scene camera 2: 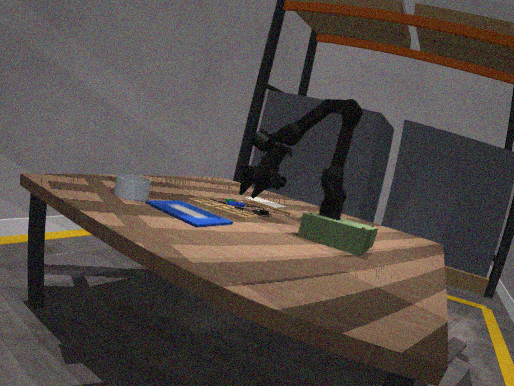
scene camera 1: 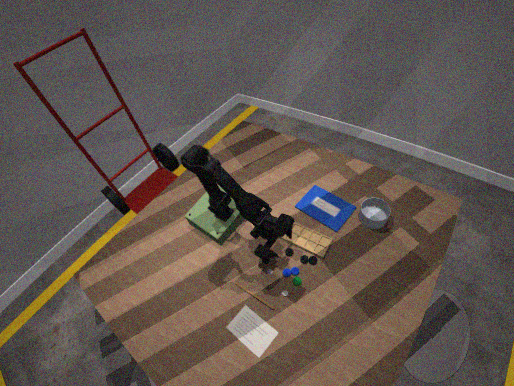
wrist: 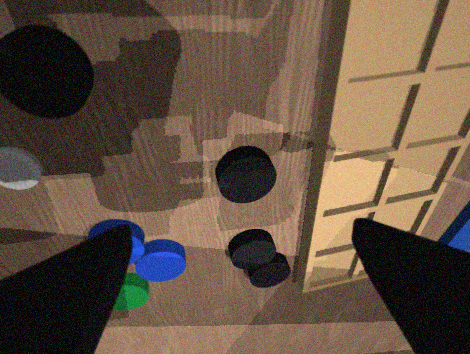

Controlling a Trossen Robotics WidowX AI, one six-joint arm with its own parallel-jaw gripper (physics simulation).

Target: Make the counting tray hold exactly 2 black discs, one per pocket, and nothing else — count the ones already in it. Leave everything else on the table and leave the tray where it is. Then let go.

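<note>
My gripper (scene camera 1: 265, 257) (scene camera 2: 248, 193) (wrist: 244, 232) is open and empty, above the table beside the counting tray (scene camera 1: 320, 243) (wrist: 370, 115). No disc shows in the tray's visible pockets; its far left end in scene camera 1 is partly hidden by the arm. One black disc (scene camera 1: 289, 252) (wrist: 246, 175) lies on the table near the tray's long side. Two more black discs (scene camera 1: 304, 259) (wrist: 252, 249), (scene camera 1: 313, 260) (wrist: 270, 271) lie close together near the tray's corner. A large black round shape (wrist: 45, 72) shows in the wrist view, perhaps another black disc.
Two blue discs (scene camera 1: 286, 272) (wrist: 161, 261), a green disc (scene camera 1: 297, 281) (wrist: 134, 292) and white discs (scene camera 1: 284, 293) (wrist: 19, 169) lie nearby. A blue folder-like item (scene camera 1: 342, 214) (scene camera 2: 215, 220), grey bowl (scene camera 1: 374, 214) (scene camera 2: 132, 188), thin stick (scene camera 1: 255, 296) and paper (scene camera 1: 252, 331) are around.
</note>
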